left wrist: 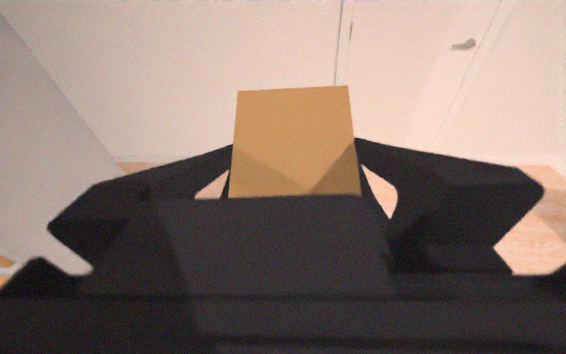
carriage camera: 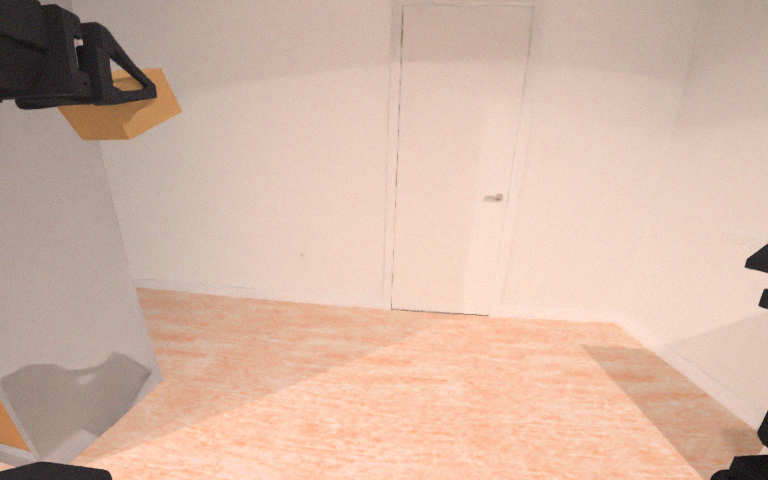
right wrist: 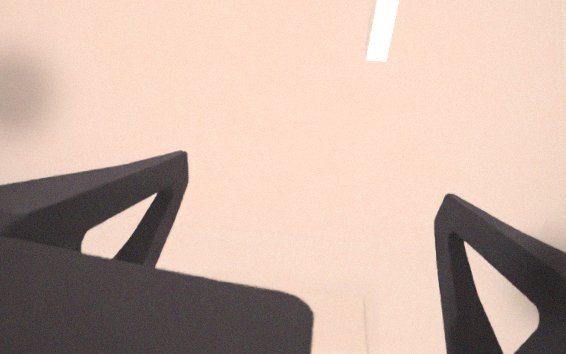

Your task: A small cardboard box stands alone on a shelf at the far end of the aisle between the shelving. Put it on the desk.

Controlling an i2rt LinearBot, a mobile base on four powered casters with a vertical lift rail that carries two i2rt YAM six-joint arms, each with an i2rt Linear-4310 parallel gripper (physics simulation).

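A small cardboard box (carriage camera: pixel 107 122) (left wrist: pixel 295 145) is held in the air by my left gripper at the upper left of the carriage view. My left gripper (left wrist: pixel 293 149) is shut on it, with one finger on each side of the box in the left wrist view. My right gripper (right wrist: pixel 312 186) is open with its fingers wide apart and nothing between them in the right wrist view. In the carriage view small dark parts of the right arm show at the right edge. The desk does not show in these views.
A grey shelving unit's end panel (carriage camera: pixel 50 237) (left wrist: pixel 35 150) stands close at the left, with part of an orange box (carriage camera: pixel 10 430) at its foot. A white door (carriage camera: pixel 447 169) is in the wall ahead. Another wall (carriage camera: pixel 719 271) runs along the right. A ceiling light (right wrist: pixel 383 30) shows above.
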